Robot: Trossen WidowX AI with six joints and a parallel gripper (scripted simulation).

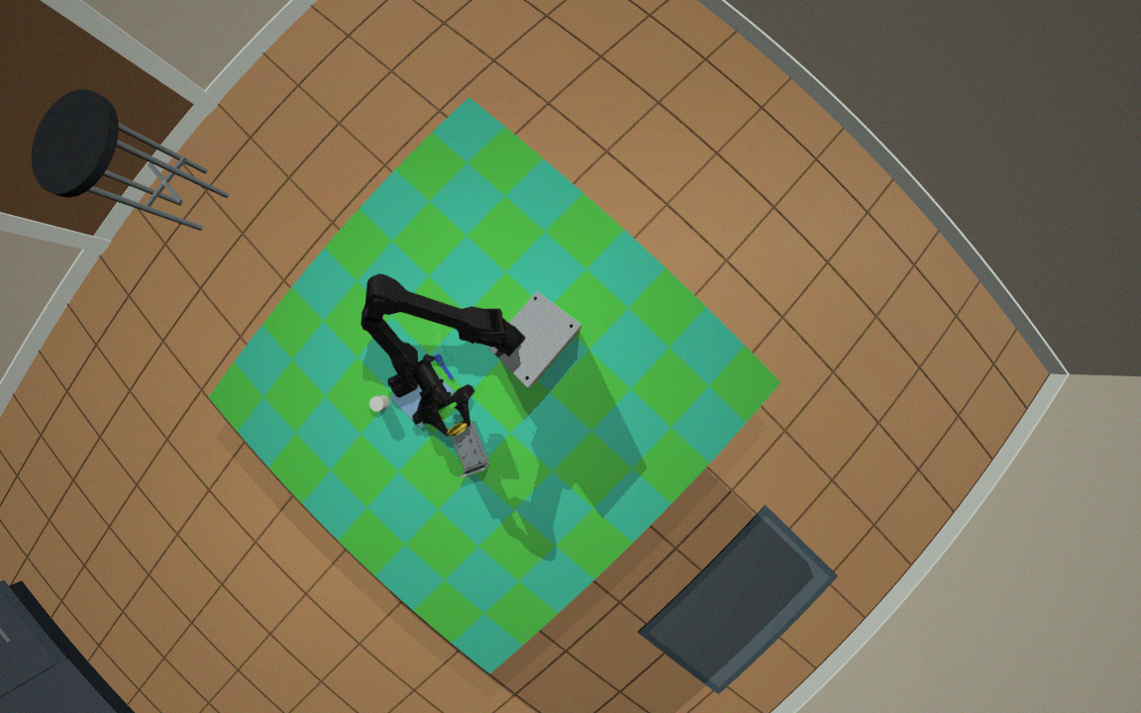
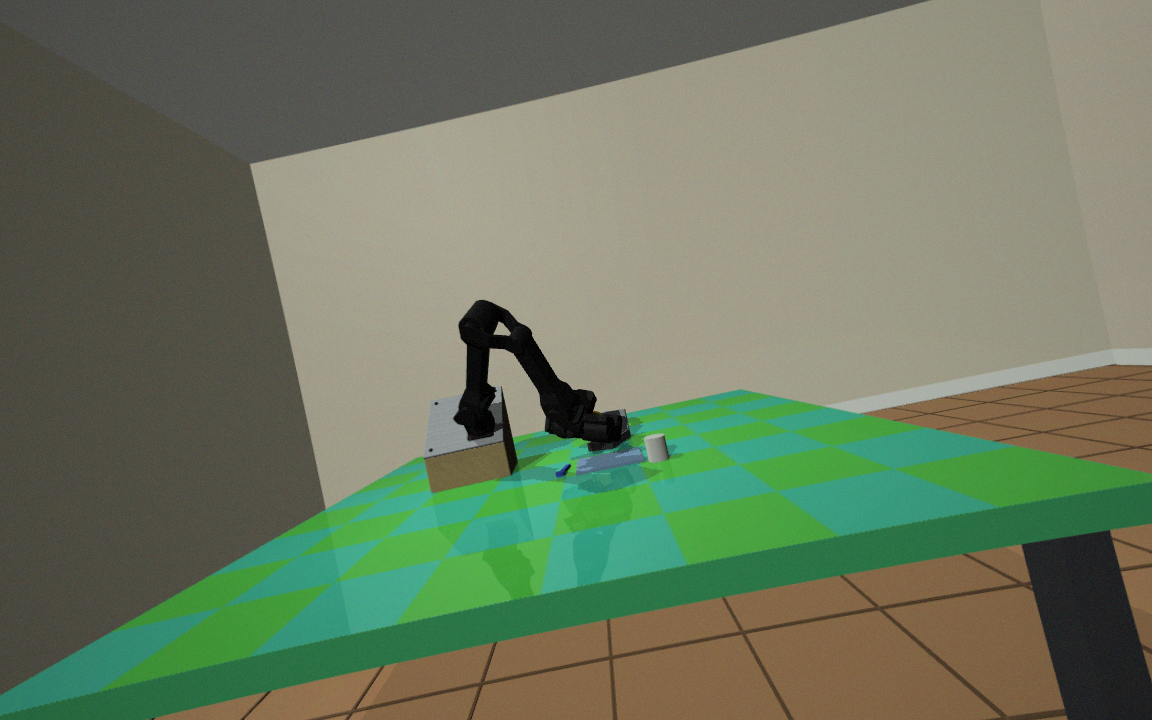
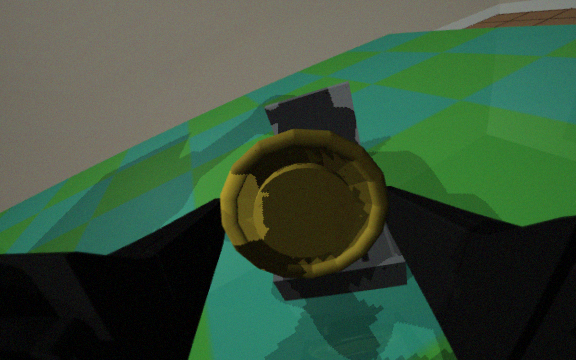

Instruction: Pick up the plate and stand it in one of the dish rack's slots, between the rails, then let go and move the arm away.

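My gripper tip is 5 cm to the right of the grey dish rack, 4 cm above it and 3 cm short of it. Round my gripper tip: yellow plate: 1 cm to the right; then pale blue mat: 15 cm to the right, 6 cm below, 1 cm ahead; then blue spoon: 17 cm to the right, 9 cm behind, 6 cm below.
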